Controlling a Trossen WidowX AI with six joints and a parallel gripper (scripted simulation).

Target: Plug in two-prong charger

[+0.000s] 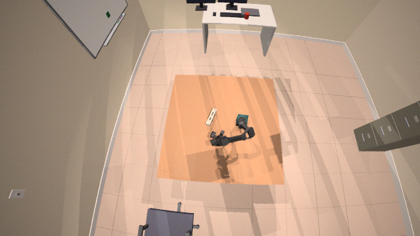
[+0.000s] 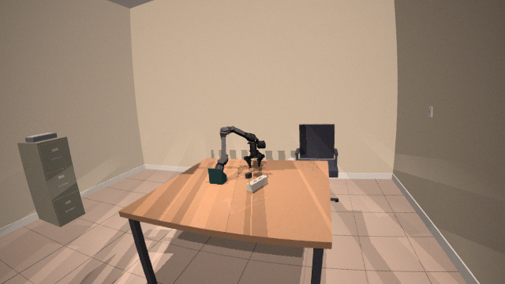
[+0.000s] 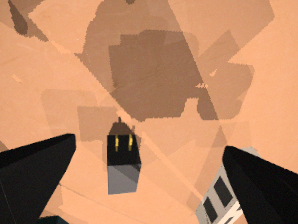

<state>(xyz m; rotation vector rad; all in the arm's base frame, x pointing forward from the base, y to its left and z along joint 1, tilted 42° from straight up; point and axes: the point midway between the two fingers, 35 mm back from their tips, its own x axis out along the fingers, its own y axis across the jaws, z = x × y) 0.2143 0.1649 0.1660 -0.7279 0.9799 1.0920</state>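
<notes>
Now: the dark two-prong charger 30 mm behind my gripper tip, 50 mm to the right of it and 50 mm below it.
</notes>
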